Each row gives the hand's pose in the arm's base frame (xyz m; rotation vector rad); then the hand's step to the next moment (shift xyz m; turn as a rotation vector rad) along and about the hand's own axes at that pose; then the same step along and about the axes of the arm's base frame.
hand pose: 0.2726 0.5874 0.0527 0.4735 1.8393 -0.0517
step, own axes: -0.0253 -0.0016 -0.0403 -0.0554 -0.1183 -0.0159
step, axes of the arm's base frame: -0.0310 0.0020 0.0361 -0.0419 -0.1204 0.0326
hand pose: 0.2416 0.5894 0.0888 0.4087 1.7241 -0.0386
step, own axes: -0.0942 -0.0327 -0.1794 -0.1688 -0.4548 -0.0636
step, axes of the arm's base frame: -0.1666 -0.0089 0.1196 -0.1694 -0.4514 0.0834
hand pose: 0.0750 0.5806 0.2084 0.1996 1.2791 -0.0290
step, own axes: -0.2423 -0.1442 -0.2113 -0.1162 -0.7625 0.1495
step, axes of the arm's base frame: -0.2896 -0.1285 0.1542 0.0071 -0.7840 0.0507
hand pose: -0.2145 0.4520 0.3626 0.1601 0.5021 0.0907
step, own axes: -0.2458 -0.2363 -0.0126 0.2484 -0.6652 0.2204
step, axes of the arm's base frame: -0.2095 -0.2616 0.0637 0.3552 -0.6517 -0.0429
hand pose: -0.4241 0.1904 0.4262 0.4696 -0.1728 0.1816
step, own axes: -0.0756 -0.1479 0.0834 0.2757 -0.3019 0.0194
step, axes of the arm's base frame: -0.0521 -0.1783 -0.0064 0.3291 -0.2367 -0.0566
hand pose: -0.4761 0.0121 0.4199 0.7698 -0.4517 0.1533
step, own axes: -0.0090 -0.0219 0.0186 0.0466 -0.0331 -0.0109
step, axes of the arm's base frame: -0.0078 -0.0284 -0.0063 0.0551 -0.0173 -0.0071
